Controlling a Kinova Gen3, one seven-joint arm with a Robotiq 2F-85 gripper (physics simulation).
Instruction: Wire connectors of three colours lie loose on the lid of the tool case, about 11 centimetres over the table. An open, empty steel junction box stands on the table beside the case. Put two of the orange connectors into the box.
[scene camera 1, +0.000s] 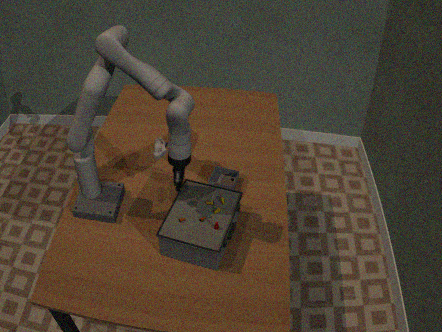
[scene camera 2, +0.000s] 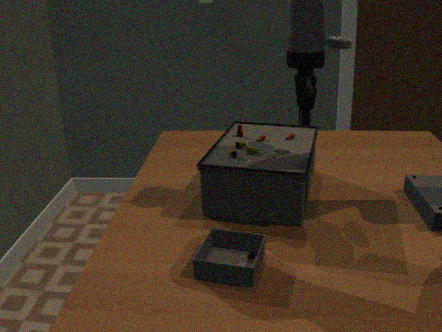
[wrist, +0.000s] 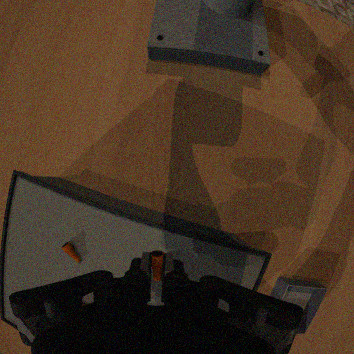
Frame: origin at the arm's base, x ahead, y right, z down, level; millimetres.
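Seen in the pictures: gripper, fingertip midpoint: (scene camera 1: 179, 189) (scene camera 2: 304, 126) (wrist: 156, 263); arm's base, origin of the base link: (scene camera 1: 91, 191).
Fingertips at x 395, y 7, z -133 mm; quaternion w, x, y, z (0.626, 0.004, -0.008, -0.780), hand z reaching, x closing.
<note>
Pixels of each thing's top centre, then the offset from my fingertips to it. "spot": a spot on its surface instead.
- lid, surface spot: (wrist: 40, 220) spot: dz +59, dx +17, dy +129 mm
- open junction box, middle of its top: (scene camera 2: 230, 246) (wrist: 297, 311) (scene camera 1: 224, 176) dz +135, dx +101, dy -271 mm
- red connector, middle of its top: (scene camera 2: 239, 125) (scene camera 1: 216, 222) dz +32, dx +157, dy +83 mm
My gripper (scene camera 1: 179, 187) (scene camera 2: 305, 122) (wrist: 156, 263) is shut on an orange connector, whose orange end shows between the fingertips in the wrist view. It is over the near-base side of the lid (scene camera 1: 187, 237) (wrist: 40, 220), apart from it. Two more orange connectors lie on the lid: one orange connector (scene camera 1: 182, 219) (scene camera 2: 290, 136) (wrist: 71, 252) nearer the robot base, and another orange connector (scene camera 1: 202, 219) (scene camera 2: 261, 138) further in. The open junction box (scene camera 2: 225, 273) (wrist: 314, 306) stands on the table beside the case (scene camera 1: 190, 252) (scene camera 2: 255, 195); no connector shows in it.
Several yellow connectors, one of them a yellow connector (scene camera 1: 217, 211) (scene camera 2: 253, 150), lie towards the box end of the lid. A red connector (scene camera 1: 216, 226) (scene camera 2: 240, 131) stands upright near the lid's far side. The robot's base plate (scene camera 1: 102, 205) (wrist: 175, 25) is on the table.
</note>
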